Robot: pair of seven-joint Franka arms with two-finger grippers.
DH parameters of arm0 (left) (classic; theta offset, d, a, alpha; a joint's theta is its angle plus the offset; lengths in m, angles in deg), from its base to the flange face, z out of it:
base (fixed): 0 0 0 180
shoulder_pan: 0 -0.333 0 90
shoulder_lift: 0 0 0 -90
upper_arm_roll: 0 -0.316 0.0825 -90
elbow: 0 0 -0.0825 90
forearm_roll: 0 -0.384 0 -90
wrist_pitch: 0 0 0.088 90
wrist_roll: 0 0.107 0 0
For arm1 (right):
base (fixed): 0 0 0 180
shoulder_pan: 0 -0.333 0 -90
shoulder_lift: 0 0 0 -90
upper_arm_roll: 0 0.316 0.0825 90
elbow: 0 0 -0.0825 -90
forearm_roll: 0 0.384 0 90
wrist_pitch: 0 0 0.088 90
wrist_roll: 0 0.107 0 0
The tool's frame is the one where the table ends.
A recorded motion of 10 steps. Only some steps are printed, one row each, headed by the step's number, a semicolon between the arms.
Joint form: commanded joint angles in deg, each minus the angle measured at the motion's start. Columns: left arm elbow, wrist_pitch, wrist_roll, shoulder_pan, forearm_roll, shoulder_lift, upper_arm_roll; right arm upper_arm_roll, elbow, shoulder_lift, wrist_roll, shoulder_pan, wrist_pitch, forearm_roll.
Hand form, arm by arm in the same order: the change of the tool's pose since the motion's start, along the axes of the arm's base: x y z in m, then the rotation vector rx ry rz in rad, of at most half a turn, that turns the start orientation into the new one. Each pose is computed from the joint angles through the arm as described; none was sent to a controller.
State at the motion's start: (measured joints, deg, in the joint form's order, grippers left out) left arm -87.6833 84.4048 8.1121 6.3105 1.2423 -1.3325 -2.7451; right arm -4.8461 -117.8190 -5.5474 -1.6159 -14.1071 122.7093 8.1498
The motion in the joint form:
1: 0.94 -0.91 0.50 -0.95 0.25 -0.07 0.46; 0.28 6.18 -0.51 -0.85 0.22 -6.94 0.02
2: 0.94 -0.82 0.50 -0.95 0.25 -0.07 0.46; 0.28 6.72 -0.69 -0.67 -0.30 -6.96 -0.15
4: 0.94 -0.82 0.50 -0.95 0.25 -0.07 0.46; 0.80 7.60 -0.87 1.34 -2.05 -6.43 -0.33
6: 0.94 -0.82 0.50 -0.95 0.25 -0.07 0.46; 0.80 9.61 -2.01 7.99 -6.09 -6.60 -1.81
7: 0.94 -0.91 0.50 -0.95 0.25 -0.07 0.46; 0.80 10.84 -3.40 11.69 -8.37 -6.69 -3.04
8: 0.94 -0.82 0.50 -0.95 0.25 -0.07 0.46; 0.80 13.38 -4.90 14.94 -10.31 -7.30 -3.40
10: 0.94 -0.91 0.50 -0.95 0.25 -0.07 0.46; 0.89 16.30 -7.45 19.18 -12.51 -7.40 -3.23
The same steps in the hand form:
1: -0.0019 0.0041 0.0069 -0.0046 -0.0017 -0.0009; 0.0119 0.0052 0.0341 0.0058 0.0206 0.0303
2: -0.0017 0.0041 0.0070 -0.0047 -0.0033 -0.0008; 0.0132 0.0106 0.0366 0.0037 0.0146 0.0377
4: -0.0017 0.0041 0.0070 -0.0047 -0.0033 -0.0008; 0.0129 0.0337 0.0427 0.0036 -0.0029 0.0430
6: -0.0017 0.0041 0.0070 -0.0047 -0.0033 -0.0008; 0.0109 0.0749 0.0470 -0.0198 -0.0086 0.0101
7: -0.0019 0.0041 0.0069 -0.0046 -0.0017 -0.0009; 0.0101 0.0985 0.0424 -0.0423 -0.0054 -0.0047
8: -0.0017 0.0041 0.0070 -0.0047 -0.0033 -0.0008; 0.0126 0.1213 0.0465 -0.0474 -0.0109 -0.0236
10: -0.0019 0.0041 0.0069 -0.0046 -0.0017 -0.0009; 0.0161 0.1501 0.0430 -0.0465 -0.0099 -0.0579

